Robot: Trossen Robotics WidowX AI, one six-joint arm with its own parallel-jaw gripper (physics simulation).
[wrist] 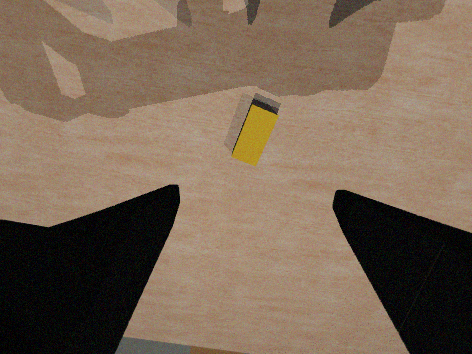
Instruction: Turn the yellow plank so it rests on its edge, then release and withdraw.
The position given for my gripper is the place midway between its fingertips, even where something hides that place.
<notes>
In view: my gripper [256, 195] and a yellow plank [259, 123].
</notes>
